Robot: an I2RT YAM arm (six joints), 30 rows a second.
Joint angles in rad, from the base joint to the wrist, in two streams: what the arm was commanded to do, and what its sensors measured. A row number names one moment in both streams.
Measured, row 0:
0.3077, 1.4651, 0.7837, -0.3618, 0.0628, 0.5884
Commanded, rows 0 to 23:
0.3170, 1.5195, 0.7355, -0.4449, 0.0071, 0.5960
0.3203, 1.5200, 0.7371, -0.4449, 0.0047, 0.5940
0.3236, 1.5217, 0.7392, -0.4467, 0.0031, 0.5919
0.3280, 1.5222, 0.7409, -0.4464, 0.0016, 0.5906
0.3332, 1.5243, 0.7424, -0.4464, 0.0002, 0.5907
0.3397, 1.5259, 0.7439, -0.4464, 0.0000, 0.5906
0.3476, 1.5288, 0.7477, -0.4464, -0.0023, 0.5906
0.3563, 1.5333, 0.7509, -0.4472, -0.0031, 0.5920
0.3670, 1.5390, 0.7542, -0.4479, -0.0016, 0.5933
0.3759, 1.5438, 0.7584, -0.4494, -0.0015, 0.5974
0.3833, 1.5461, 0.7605, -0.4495, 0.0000, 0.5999
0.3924, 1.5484, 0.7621, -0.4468, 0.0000, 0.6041
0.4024, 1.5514, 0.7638, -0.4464, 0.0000, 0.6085
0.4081, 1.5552, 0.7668, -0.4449, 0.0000, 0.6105
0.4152, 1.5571, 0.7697, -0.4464, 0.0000, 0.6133
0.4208, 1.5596, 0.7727, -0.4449, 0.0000, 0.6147
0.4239, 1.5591, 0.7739, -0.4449, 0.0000, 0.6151
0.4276, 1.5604, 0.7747, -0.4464, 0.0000, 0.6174
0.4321, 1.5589, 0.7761, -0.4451, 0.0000, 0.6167
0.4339, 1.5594, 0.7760, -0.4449, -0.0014, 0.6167
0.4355, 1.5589, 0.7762, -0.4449, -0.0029, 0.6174
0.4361, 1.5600, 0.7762, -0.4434, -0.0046, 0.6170
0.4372, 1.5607, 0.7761, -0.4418, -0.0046, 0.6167
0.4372, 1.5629, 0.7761, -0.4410, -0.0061, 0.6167
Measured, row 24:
0.3862, 1.4929, 0.8249, -0.4183, 0.1097, 0.5945
